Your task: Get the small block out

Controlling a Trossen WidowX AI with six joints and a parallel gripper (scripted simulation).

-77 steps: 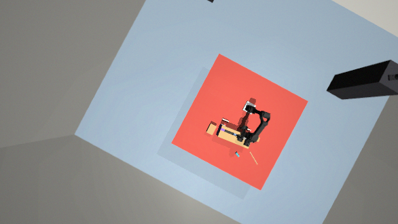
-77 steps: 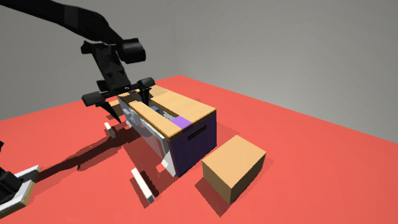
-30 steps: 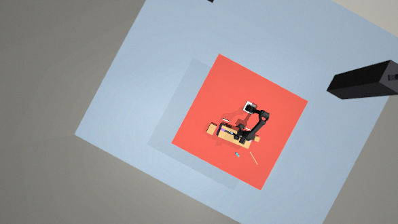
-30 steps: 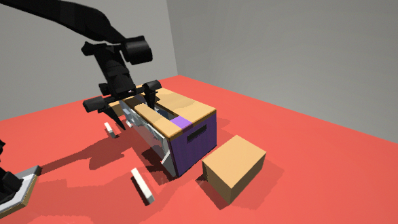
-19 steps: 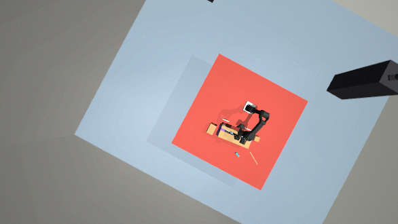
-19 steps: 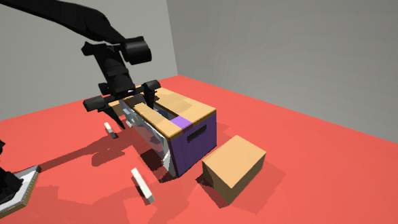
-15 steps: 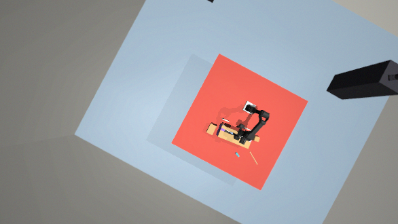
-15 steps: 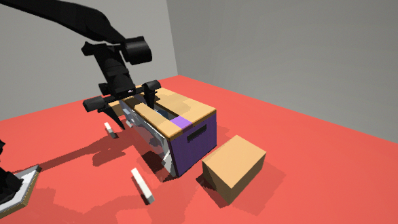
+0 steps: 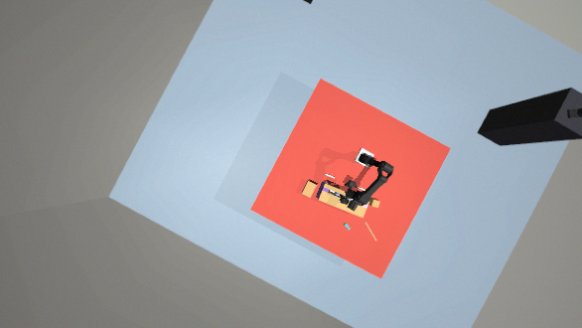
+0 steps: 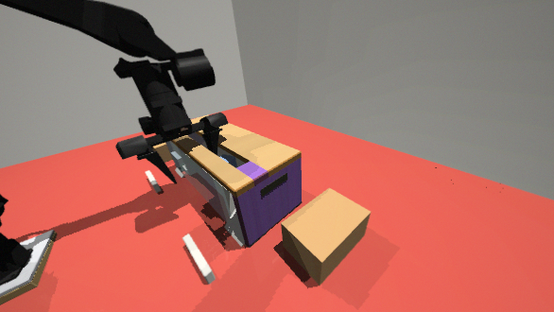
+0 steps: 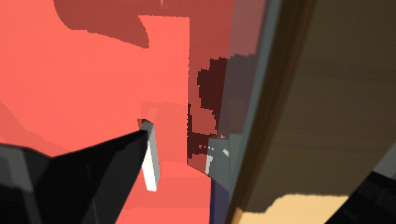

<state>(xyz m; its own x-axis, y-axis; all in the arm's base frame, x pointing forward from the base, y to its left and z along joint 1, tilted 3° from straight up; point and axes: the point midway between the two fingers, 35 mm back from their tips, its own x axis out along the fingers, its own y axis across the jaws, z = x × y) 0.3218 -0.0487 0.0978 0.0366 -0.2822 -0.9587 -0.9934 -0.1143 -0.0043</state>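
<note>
My gripper tip is 4 cm to the right of the box, 3 cm short of it and 2 cm above it. Round my gripper tip: thin tan stick (43 cm to the left, 19 cm ahead, 8 cm below); tan block (32 cm to the left, 6 cm below, 4 cm behind).
</note>
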